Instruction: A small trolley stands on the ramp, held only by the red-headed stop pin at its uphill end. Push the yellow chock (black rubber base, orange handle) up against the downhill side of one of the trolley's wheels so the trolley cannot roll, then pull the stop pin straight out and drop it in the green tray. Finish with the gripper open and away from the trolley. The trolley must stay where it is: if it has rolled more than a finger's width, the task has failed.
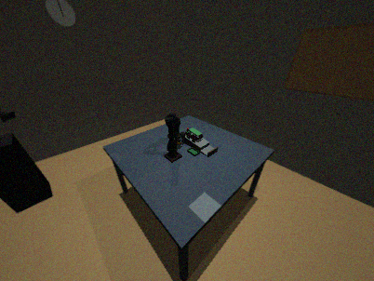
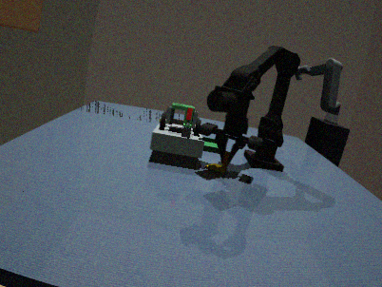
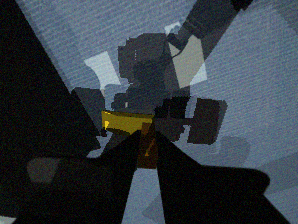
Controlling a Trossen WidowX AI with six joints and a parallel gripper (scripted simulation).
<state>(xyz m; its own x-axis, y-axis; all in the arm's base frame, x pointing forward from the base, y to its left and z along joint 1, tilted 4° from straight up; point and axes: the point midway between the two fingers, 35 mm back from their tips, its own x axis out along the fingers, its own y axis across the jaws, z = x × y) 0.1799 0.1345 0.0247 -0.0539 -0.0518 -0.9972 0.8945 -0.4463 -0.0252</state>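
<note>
Right now the green tray is 10 mm ahead of my gripper tip, 230 mm to the right of it and 40 mm below it. From my gripper tip the other things lie so: grey ramp 150 mm ahead, 140 mm to the right, 20 mm above; yellow chock 20 mm ahead, 10 mm to the right, 10 mm below; red-headed stop pin 130 mm ahead, 30 mm to the right, 100 mm above.
</note>
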